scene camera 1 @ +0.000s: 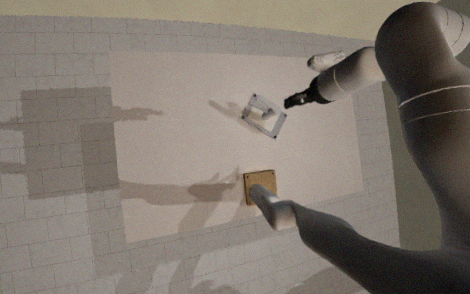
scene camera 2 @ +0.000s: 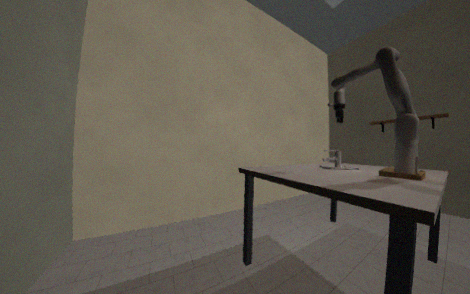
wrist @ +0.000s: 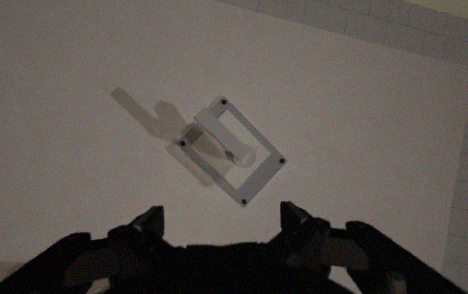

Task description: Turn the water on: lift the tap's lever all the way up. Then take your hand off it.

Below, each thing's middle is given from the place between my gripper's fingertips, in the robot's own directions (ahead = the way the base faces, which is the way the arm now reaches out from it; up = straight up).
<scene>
The flat rectangular plate [wrist: 275, 161] lies 370 mm below my hand, 60 mm to the right of it and 30 mm ahead of it.
</scene>
